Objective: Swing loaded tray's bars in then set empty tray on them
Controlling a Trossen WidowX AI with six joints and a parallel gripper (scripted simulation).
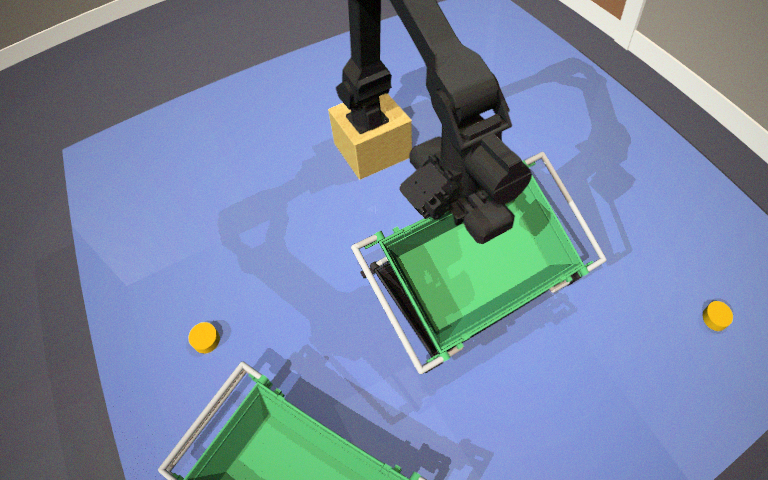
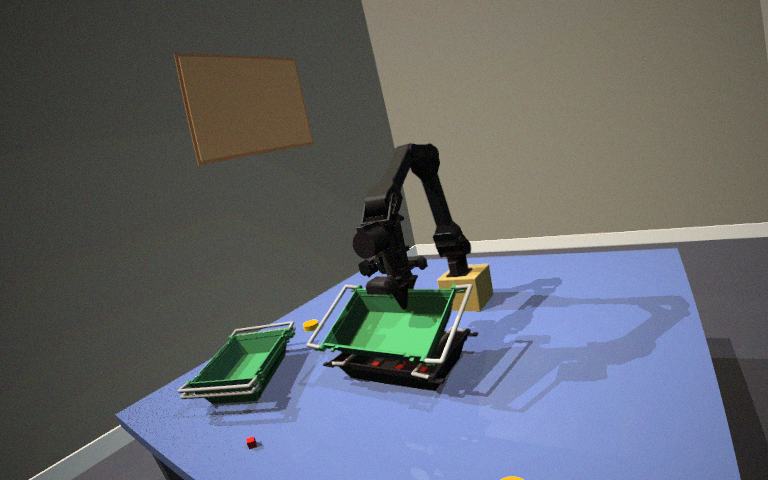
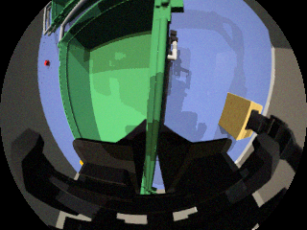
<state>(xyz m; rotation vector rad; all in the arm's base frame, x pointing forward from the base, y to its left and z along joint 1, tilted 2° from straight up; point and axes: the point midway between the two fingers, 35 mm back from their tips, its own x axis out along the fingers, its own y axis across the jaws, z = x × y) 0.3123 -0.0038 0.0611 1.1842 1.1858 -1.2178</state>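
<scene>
Now: the green tray 80 mm ahead of my gripper tip. From my gripper tip the other things lie so: red block: 410 mm ahead, 150 mm to the right, 120 mm below.
</scene>
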